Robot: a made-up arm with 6 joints. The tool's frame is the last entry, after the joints. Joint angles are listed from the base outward.
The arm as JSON. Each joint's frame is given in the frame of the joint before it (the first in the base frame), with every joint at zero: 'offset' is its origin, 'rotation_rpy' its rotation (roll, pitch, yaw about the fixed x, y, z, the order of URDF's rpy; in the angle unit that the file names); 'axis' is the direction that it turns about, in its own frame. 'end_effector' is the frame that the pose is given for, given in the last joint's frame.
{
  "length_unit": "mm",
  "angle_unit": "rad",
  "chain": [
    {
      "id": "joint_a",
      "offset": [
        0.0,
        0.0,
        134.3
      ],
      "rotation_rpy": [
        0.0,
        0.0,
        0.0
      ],
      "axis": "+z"
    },
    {
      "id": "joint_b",
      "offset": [
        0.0,
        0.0,
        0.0
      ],
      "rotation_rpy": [
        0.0,
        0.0,
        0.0
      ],
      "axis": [
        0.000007,
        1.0,
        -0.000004
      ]
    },
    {
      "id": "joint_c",
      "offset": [
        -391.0,
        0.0,
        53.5
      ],
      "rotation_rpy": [
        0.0,
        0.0,
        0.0
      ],
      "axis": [
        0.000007,
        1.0,
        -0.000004
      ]
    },
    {
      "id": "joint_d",
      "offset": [
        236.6,
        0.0,
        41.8
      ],
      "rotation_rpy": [
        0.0,
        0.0,
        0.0
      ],
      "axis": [
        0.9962,
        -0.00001,
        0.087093
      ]
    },
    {
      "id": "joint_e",
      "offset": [
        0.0,
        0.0,
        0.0
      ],
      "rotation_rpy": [
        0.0,
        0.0,
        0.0
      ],
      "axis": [
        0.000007,
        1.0,
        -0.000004
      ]
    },
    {
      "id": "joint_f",
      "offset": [
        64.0,
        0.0,
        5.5
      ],
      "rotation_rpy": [
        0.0,
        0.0,
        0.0
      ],
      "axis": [
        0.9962,
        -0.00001,
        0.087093
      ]
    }
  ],
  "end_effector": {
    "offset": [
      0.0,
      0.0,
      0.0
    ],
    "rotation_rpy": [
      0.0,
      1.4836,
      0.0
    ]
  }
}
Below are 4 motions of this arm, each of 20 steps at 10 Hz.
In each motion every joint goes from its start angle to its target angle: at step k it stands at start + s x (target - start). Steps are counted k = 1, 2, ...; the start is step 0. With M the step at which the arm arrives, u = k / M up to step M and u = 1 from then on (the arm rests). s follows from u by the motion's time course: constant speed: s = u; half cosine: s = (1 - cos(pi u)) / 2; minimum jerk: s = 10 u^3 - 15 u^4 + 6 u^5.
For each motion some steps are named. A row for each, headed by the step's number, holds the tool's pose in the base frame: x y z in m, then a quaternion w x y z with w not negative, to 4 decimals.
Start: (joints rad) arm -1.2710 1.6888 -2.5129 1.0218 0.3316 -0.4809
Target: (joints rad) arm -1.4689 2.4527 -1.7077 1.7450 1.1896 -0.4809
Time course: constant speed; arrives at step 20
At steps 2, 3, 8, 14, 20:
2: 0.1160 -0.3194 0.7183 0.8356 0.2894 0.4135 -0.2170
3: 0.1232 -0.3480 0.6950 0.8203 0.3169 0.4396 -0.1828
8: 0.1439 -0.4641 0.5600 0.7295 0.4440 0.5202 0.0046
14: 0.1402 -0.5407 0.3793 0.6083 0.5633 0.5049 0.2401
20: 0.1157 -0.5544 0.2055 0.5005 0.6367 0.3803 0.4465

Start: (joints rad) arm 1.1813 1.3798 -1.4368 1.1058 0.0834 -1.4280
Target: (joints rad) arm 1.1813 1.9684 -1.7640 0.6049 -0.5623 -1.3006
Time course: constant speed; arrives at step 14
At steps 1, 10, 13, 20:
1: 0.1094 0.2724 0.5866 0.6761 -0.4715 0.4733 0.3107
10: 0.1825 0.4023 0.5285 0.7720 -0.4192 0.4571 0.1391
13: 0.2015 0.4412 0.4993 0.8033 -0.4009 0.4303 0.0935
20: 0.2072 0.4535 0.4885 0.8136 -0.3949 0.4193 0.0800

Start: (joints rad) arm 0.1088 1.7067 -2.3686 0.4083 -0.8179 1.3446
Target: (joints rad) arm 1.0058 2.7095 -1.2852 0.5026 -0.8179 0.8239
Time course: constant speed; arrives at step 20
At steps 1, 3, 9, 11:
1: 0.3121 0.0293 0.7300 0.6357 0.1602 -0.0422 0.7539
3: 0.3847 0.0757 0.6717 0.6228 0.2269 0.0494 0.7471
9: 0.4905 0.2525 0.4388 0.5529 0.3355 0.3597 0.6726
11: 0.4857 0.3086 0.3507 0.5214 0.3385 0.4655 0.6300

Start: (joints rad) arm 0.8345 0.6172 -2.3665 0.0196 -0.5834 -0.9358
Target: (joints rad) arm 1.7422 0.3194 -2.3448 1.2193 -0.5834 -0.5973
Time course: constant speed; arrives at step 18
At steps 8, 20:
8: -0.1391 -0.4590 0.6157 0.7681 0.3949 -0.2158 0.4555
20: 0.1237 -0.5205 0.5418 0.2728 0.4072 -0.1598 0.8569

